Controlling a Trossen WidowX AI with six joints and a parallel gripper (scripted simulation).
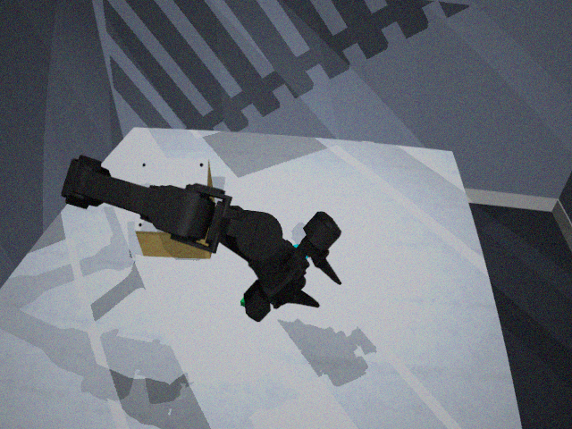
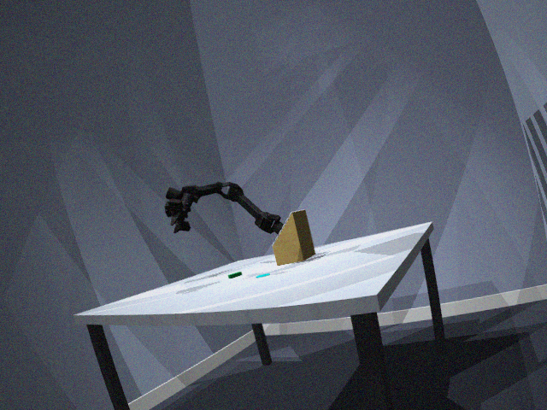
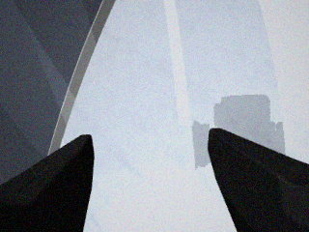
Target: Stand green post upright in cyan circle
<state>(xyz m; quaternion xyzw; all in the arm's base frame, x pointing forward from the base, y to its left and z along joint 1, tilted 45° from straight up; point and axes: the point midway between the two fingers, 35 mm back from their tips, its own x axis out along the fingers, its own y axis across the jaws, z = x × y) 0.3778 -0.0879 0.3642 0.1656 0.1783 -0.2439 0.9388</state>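
Right now my gripper tip is 260 mm above the green post, 170 mm past it and 150 mm to the right of it. Also, from my gripper tip: cyan circle: 350 mm to the left, 270 mm below, 90 mm behind.
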